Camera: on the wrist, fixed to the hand. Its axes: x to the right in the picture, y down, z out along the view.
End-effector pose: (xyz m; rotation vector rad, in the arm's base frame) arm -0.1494 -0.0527 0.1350 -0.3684 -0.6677 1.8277
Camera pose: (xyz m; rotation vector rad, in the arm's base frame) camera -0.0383 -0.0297 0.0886 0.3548 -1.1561 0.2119
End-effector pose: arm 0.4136 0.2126 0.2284 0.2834 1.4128 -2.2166
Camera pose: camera 0.3909 0.3325 0.2400 1.3694 -1.3334 1.7018
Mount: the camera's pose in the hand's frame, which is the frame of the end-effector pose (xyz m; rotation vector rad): -0.0206 -0.0617 -0.1039 -0.3906 -0.4790 -1.6060
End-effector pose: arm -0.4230 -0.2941 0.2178 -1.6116 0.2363 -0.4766
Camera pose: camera -0.4949 -0.3722 0.2792 -1.9674 -1.5226 -1.2333
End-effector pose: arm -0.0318 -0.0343 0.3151 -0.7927 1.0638 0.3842
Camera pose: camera -0.0673 -0.1505 0.3313 -1.5352 -0.2974 -0.6050
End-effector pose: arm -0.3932 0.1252 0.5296 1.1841 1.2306 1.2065
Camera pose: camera -0.4966 0.1015 0.4682 -0.0454 1.0177 -0.0941
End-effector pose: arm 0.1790 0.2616 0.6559 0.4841 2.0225 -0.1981
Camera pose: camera 0.0778 0.2356 0.7200 -1.3789 1.4531 -0.7490
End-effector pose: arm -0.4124 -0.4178 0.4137 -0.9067 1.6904 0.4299
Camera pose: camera -0.4322 -0.5214 0.4762 -1.9054 0.1094 -0.1630
